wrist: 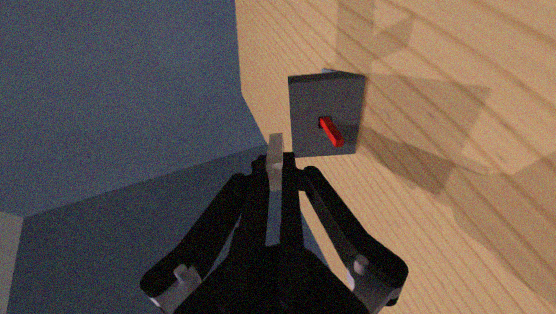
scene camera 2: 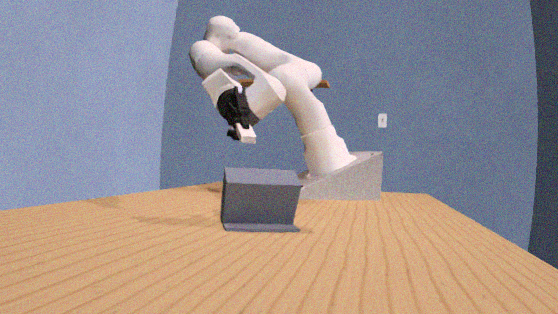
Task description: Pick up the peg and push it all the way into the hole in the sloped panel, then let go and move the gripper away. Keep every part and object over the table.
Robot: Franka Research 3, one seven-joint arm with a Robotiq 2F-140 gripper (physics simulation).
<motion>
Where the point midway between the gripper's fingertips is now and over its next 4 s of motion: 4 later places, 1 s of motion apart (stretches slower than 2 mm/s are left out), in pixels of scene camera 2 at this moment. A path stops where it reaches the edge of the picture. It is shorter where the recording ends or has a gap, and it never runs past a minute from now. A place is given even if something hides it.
My gripper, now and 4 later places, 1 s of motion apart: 248, 139; 260, 162; 255, 165; 252, 172; 249, 178
</motion>
